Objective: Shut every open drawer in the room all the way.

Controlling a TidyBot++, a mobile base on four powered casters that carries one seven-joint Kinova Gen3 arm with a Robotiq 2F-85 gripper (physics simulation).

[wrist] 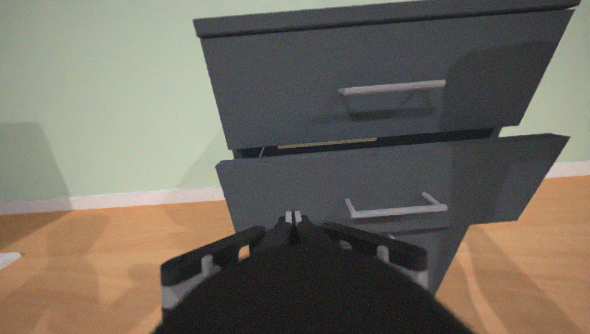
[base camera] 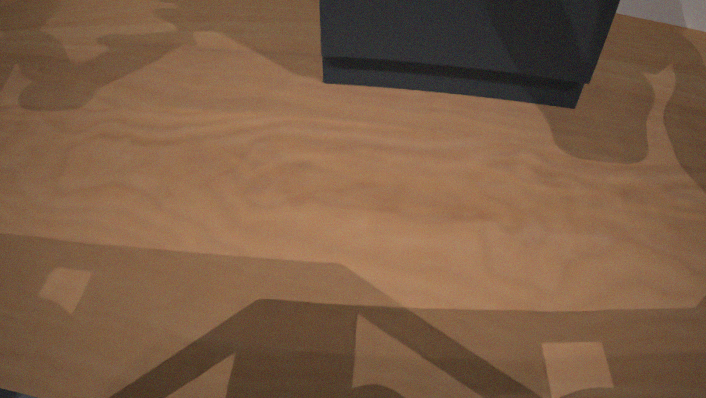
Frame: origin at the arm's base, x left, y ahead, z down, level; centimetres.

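Seen in the pictures: gripper, fingertip midpoint: (wrist: 293,220).
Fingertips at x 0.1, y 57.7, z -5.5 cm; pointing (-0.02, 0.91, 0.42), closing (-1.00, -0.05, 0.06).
Offsets run from my fingertips to a thing's top centre. "pt": to the spot under its first point. Level surfaces: height alone.
A dark grey drawer cabinet (base camera: 450,35) (wrist: 385,11) stands against the wall. Its top drawer @(pt dz -12.9, dx -0.4, dy +9.9 cm) (wrist: 280,80) sits flush beneath the cabinet top. The middle drawer (wrist: 300,185) stands out from the cabinet, with a dark gap above its front edge and a yellowish strip showing inside. Its bar handle @(pt dz +1.8, dx -12.3, dy +1.0 cm) (wrist: 400,212) is right of my fingertips. The lower part of the cabinet is mostly hidden behind the middle drawer and my gripper. My gripper (wrist: 293,220) is shut and empty, its tips overlapping the lower left part of the middle drawer's front in the wrist view; whether they touch it I cannot tell.
A pale green wall (wrist: 110,90) with a white baseboard (wrist: 125,199) runs behind the cabinet. Wooden floor @(dz +45.1 cm) (base camera: 300,200) (wrist: 125,260) lies in front, crossed by shadows. A small white object (wrist: 7,259) lies at the left edge of the wrist view.
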